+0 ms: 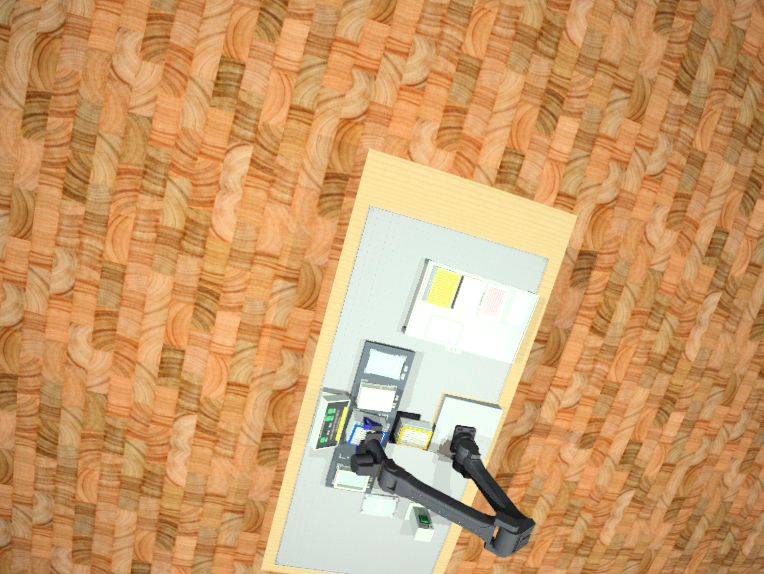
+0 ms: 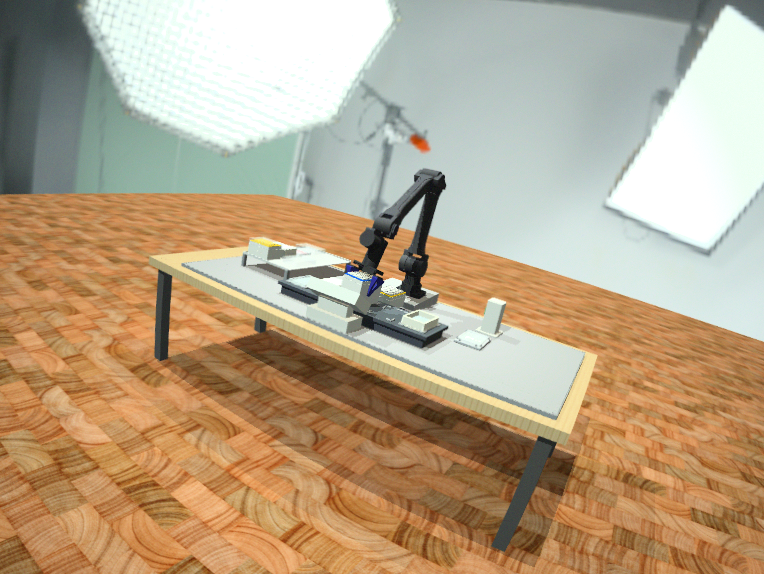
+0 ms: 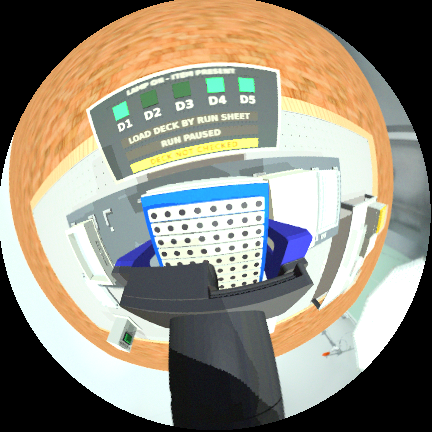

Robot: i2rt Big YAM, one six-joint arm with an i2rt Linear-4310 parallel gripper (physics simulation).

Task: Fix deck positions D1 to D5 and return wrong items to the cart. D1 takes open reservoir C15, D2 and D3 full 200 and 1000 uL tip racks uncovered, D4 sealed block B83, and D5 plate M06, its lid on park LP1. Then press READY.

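Frame: origin at the arm's base, x ahead, y left, z up, level; centimetres.
Seen in the pictures: arm's base, origin of the base link: [image 1: 462,438] [image 2: 410,293].
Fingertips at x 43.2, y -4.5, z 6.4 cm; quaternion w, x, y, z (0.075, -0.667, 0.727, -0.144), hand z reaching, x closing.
Pixels of each thing's top centre, then the offset from my fingertips to it. "spot": a spot on its surface instead.
- blue-rimmed tip rack, middle of its top: [image 3: 217,276] [image 2: 364,273] [image 1: 367,438] dx -1.6, dy +0.4, dz +6.5 cm
- open pale tray, middle of its top: [image 3: 85,257] [image 2: 421,316] [image 1: 351,481] dx -0.4, dy +25.0, dz -1.4 cm
- white block, middle of its top: [image 3: 299,219] [image 2: 334,281] [image 1: 376,400] dx -3.3, dy -11.8, dz +0.1 cm
- pale plate, middle of its top: [image 3: 330,201] [image 1: 385,365] [image 2: 307,279] dx -4.7, dy -24.4, dz -3.1 cm
- display, surface spot: [image 3: 185,112] [image 1: 332,425] spot: dx +11.4, dy -0.9, dz +2.2 cm
- yellow-rimmed rack, middle of its top: [image 2: 390,289] [image 1: 414,438] dx -21.6, dy +3.4, dz -1.5 cm
- white cart, middle of its top: [image 1: 473,315] [image 2: 298,256] [image 3: 355,257] dx -33.3, dy -48.6, dz -2.7 cm
- yellow rack, middle of its top: [image 1: 444,289] [image 2: 266,240] [image 3: 383,218] dx -18.1, dy -57.3, dz +3.8 cm
- flat pale piece, middle of its top: [image 2: 473,337] [image 3: 98,293] [image 1: 379,507] dx -15.3, dy +41.7, dz -7.5 cm
- button box, middle of its top: [image 2: 497,301] [image 3: 117,346] [image 1: 424,534] dx -33.3, dy +44.1, dz +3.7 cm
My gripper [image 1: 370,427] [image 2: 363,278] [image 3: 209,224] is shut on a blue-rimmed tip rack [image 1: 358,434] [image 2: 357,277] [image 3: 207,225], uncovered and with its holes showing. It holds the rack over the middle of the dark deck [image 1: 366,349] [image 2: 426,338]; the rack's underside is hidden. An open pale tray [image 1: 350,478] [image 2: 420,320] [image 3: 90,250] sits at D1. A white block [image 1: 376,396] [image 3: 295,195] is at D4 and a pale plate [image 1: 386,364] [image 3: 328,195] at D5. The display [image 1: 332,424] [image 3: 185,112] shows D1, D4 and D5 lit, D2 and D3 dark.
A yellow-rimmed rack [image 1: 414,435] [image 2: 392,289] stands between deck and arm base. The white cart [image 1: 475,343] holds a yellow rack [image 1: 443,288] [image 2: 265,242] and several plates. A flat pale piece [image 1: 378,506] [image 2: 472,338] and the button box [image 1: 423,527] [image 2: 492,317] [image 3: 123,334] stand near D1.
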